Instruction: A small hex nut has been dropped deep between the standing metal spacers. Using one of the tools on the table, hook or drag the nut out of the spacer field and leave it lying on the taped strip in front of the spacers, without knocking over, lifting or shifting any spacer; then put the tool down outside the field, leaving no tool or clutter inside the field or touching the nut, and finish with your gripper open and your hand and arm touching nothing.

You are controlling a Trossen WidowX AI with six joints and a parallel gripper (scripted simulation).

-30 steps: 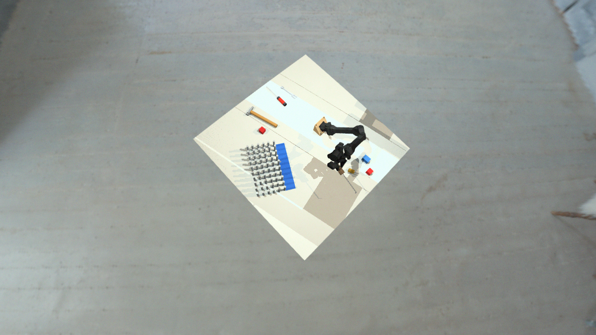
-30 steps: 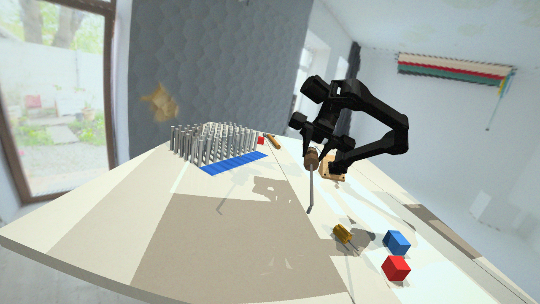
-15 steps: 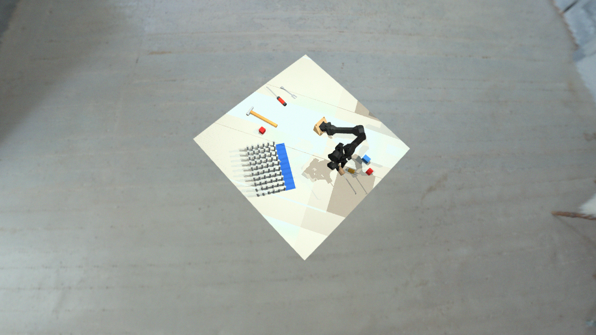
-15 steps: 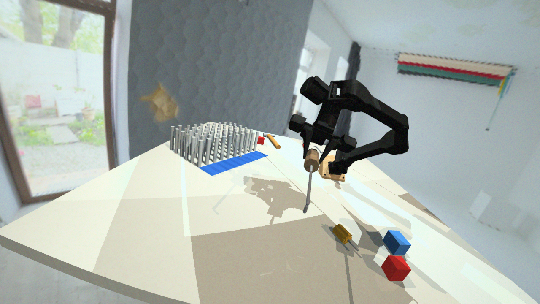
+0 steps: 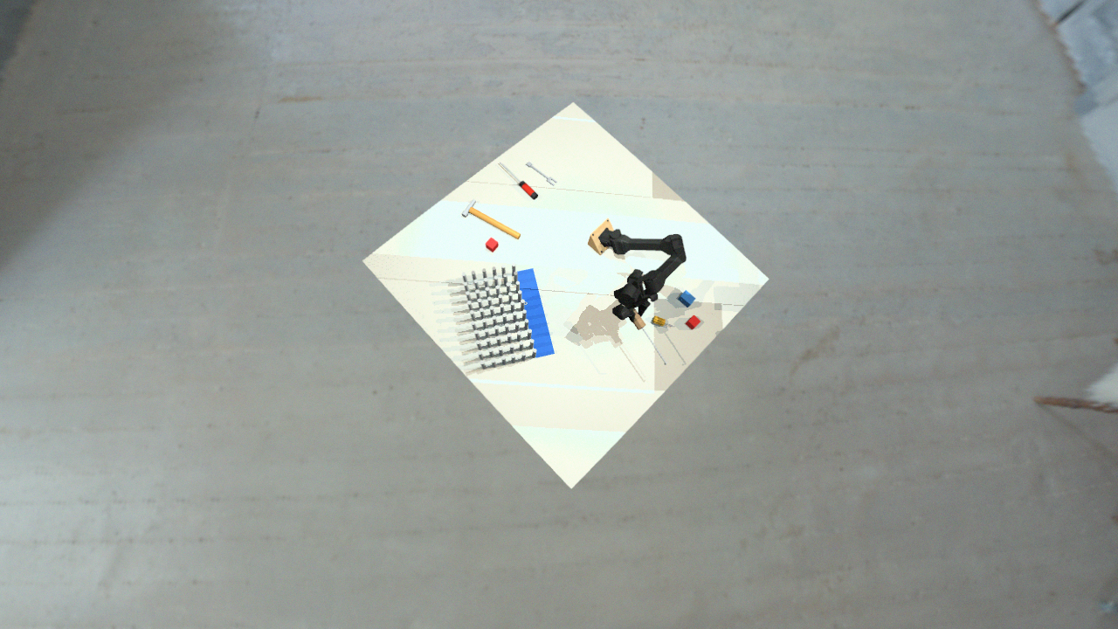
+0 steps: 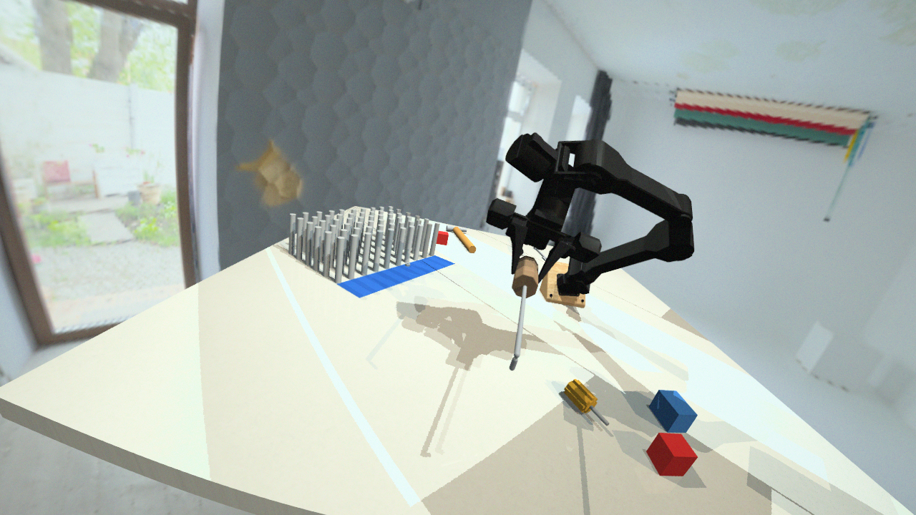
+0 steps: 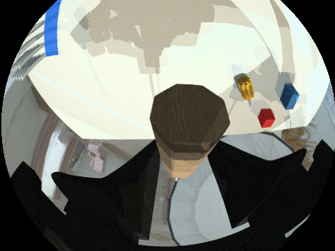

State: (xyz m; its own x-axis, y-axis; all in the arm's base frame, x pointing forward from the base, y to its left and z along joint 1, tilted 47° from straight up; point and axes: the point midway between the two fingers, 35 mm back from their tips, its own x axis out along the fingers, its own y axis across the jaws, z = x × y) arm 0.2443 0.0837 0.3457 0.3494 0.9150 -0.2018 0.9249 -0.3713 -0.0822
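Right now my gripper tip is 10 cm to the right of the hook tool and 3 cm short of it. Also, from my gripper tip: blue taped strip: 36 cm to the right, 19 cm ahead, 17 cm below; then yellow-handled screwdriver: 15 cm below, 12 cm behind, 9 cm to the left; then blue cube: 28 cm behind, 15 cm below, 12 cm to the left.
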